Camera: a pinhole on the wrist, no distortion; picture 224 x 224 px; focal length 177.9 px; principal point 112.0 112.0 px. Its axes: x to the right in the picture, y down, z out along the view. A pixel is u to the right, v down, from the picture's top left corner.
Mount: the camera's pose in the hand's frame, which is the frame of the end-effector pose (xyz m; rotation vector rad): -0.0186 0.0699 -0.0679 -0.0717 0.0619 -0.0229
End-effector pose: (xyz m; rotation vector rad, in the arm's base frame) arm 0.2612 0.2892 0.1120 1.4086 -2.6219 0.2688
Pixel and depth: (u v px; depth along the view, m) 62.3 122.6 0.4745
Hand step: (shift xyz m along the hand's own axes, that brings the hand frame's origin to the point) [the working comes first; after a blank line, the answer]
In the camera's frame: -0.1326 0.0283 0.4745

-0.1206 0.1350 0.4105
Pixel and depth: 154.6 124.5 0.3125
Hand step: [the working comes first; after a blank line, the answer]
In the camera's frame: 0.0748 0.0220 0.3125

0.0761 0.1121 0.2370
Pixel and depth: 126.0 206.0 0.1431
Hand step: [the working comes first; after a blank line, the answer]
In the camera's frame: 0.0113 0.0756 0.1431

0.0032 0.1552 0.0684
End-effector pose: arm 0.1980 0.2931 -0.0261 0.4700 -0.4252 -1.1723
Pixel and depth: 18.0 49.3 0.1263
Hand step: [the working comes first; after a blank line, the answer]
In the camera's frame: -0.0667 -0.0445 0.1263

-0.0782 0.0361 0.0651
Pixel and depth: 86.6 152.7 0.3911
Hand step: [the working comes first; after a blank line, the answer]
In the camera's frame: -0.0558 0.0895 0.3911

-0.0480 0.1882 0.3184
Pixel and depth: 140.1 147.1 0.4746
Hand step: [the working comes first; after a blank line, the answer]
In the camera's frame: 0.0750 0.0936 0.4746

0.0879 0.1950 0.3932
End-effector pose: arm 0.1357 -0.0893 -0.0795 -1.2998 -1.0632 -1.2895
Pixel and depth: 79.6 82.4 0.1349
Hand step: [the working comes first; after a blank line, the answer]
In the camera's frame: -0.0246 -0.0224 0.1349

-0.0351 0.0577 0.0695
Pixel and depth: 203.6 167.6 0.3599
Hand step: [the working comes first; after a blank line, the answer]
In the camera's frame: 0.1853 0.1125 0.3599

0.1912 0.2029 0.2710
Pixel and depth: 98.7 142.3 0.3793
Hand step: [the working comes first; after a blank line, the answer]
In the camera's frame: -0.0284 0.0646 0.3793

-0.0218 0.1619 0.3068
